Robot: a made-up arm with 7 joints. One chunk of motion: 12 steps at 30 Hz.
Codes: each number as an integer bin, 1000 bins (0 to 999) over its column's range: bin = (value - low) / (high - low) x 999, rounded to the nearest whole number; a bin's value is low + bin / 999 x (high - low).
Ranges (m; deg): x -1.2..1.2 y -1.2..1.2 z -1.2..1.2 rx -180..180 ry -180..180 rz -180..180
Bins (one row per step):
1: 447 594 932 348 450 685
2: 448 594 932 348 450 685
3: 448 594 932 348 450 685
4: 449 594 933 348 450 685
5: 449 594 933 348 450 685
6: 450 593 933 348 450 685
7: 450 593 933 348 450 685
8: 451 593 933 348 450 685
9: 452 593 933 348 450 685
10: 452 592 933 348 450 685
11: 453 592 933 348 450 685
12: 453 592 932 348 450 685
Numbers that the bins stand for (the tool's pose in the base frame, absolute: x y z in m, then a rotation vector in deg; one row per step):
1: -0.1261 0.2270 1.0390 -54.59 -17.84 66.85
2: -0.1237 0.2270 1.0390 -54.59 -17.84 66.85
3: -0.1237 0.2270 1.0390 -54.59 -17.84 66.85
4: -0.1213 0.2270 1.0414 -54.59 -17.84 66.85
5: -0.1213 0.2270 1.0414 -54.59 -17.84 66.85
6: -0.1189 0.2246 1.0414 -54.59 -17.84 66.85
7: -0.1189 0.2246 1.0414 -54.59 -17.84 66.85
8: -0.1165 0.2246 1.0414 -54.59 -17.84 66.85
9: -0.1141 0.2246 1.0414 -54.59 -17.84 66.85
10: -0.1141 0.2222 1.0414 -54.59 -17.84 66.85
11: -0.1117 0.2222 1.0414 -54.59 -17.84 66.85
12: -0.1117 0.2222 1.0390 -54.59 -17.84 66.85

